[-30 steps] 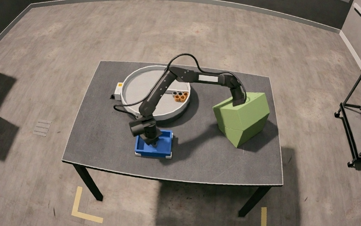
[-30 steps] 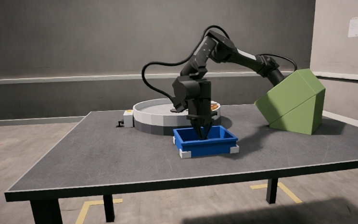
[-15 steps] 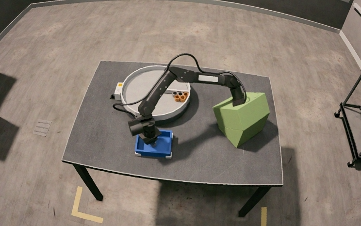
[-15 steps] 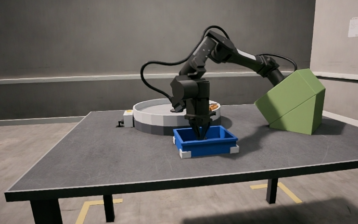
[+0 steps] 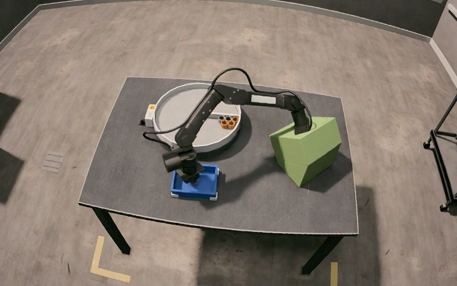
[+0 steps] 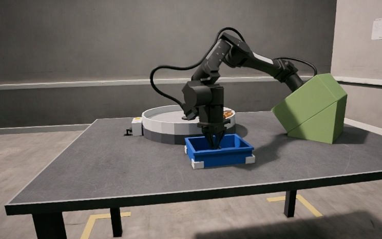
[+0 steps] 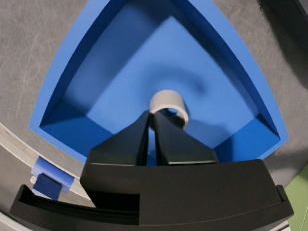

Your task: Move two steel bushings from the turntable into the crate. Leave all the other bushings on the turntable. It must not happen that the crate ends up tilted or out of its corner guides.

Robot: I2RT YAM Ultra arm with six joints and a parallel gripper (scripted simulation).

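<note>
Right now my hand is 10 mm to the left of the blue crate, 10 mm past it and 10 mm above it. Round my hand: round turntable: 360 mm to the right, 20 mm above, 10 mm behind.
</note>
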